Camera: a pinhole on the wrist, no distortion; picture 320 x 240 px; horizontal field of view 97.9 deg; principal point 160.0 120.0 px. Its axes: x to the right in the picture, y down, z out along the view. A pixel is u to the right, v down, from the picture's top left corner.
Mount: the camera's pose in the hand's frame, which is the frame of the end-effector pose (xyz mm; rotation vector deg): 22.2 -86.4 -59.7 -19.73 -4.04 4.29
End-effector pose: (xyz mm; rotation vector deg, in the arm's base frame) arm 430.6 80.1 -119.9 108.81 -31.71 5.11
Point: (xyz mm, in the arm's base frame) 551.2 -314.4 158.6
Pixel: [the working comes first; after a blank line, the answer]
In the camera's frame: 352.1 252.5 368.5

293.1 215.5
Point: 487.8 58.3 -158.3
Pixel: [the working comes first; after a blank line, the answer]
In the camera's frame: 31.3 3.9 88.2

209.5 126.1
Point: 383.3 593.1 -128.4
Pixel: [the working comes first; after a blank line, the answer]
In the camera's frame: -262.7 100.0 -361.4

behind the camera
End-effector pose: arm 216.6 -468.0 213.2 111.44 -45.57 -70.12
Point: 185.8 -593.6 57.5
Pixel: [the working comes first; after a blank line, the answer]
In the camera's frame: 154.2 -31.4 156.1

297.6 92.0
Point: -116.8 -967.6 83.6
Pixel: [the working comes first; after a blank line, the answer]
In the camera's frame: 367.7 94.4 569.3

250.0 143.1
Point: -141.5 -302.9 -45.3
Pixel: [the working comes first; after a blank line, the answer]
In the camera's frame: -145.0 -296.8 361.6

104.1 5.6
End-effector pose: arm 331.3 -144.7 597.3 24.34 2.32 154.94
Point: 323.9 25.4 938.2
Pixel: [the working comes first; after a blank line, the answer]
In the camera's frame: 166.6 -171.6 329.3

230.5 47.4
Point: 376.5 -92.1 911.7
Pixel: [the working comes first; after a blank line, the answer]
In the camera's frame: 74.4 -83.4 360.8

188.7 87.8
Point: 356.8 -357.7 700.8
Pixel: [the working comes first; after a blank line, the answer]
In the camera's frame: -64.0 211.6 264.7

126.3 231.4
